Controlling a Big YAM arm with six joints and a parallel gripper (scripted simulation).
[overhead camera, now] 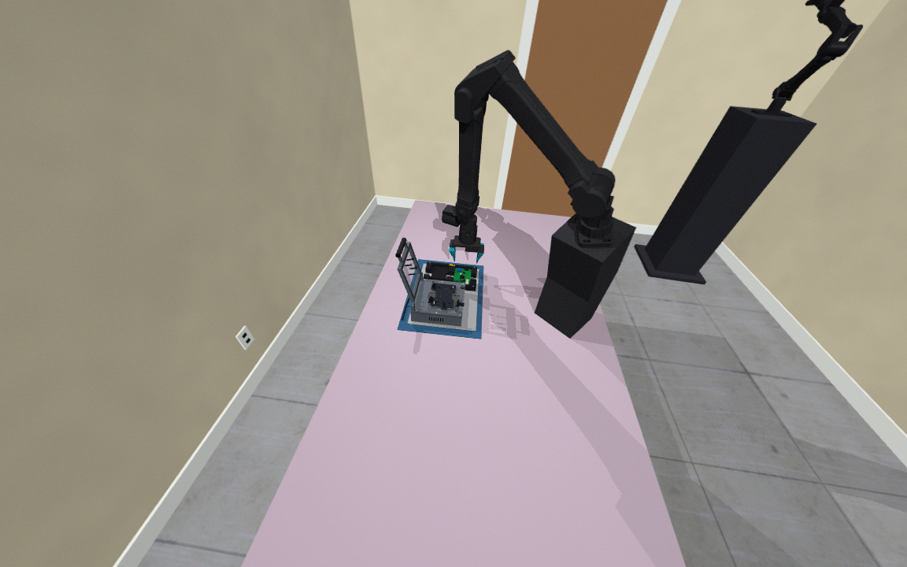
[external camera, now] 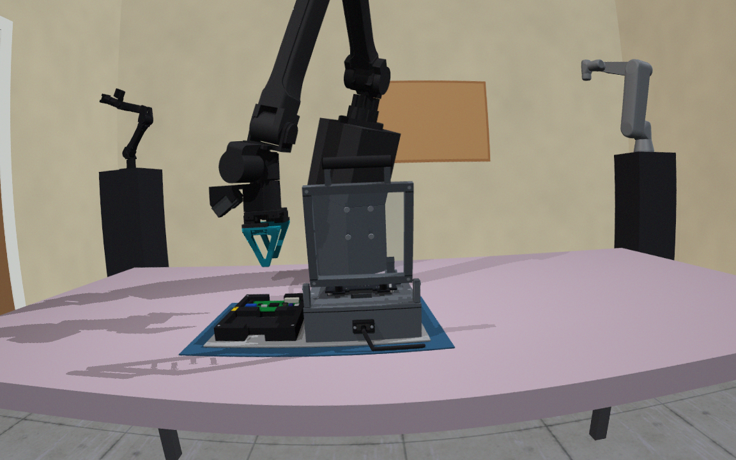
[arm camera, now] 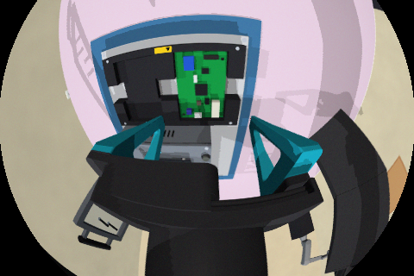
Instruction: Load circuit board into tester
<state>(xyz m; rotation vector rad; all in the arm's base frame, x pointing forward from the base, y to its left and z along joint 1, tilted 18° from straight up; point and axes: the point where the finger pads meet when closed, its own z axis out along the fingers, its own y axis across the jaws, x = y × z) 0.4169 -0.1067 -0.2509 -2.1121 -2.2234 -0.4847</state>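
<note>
My gripper is now 90 mm above the green circuit board and 10 mm short of it. Also, from my hand: pin plate 180 mm to the left, 60 mm ahead, 40 mm below; then lid 180 mm to the left, 180 mm ahead, 70 mm above.
</note>
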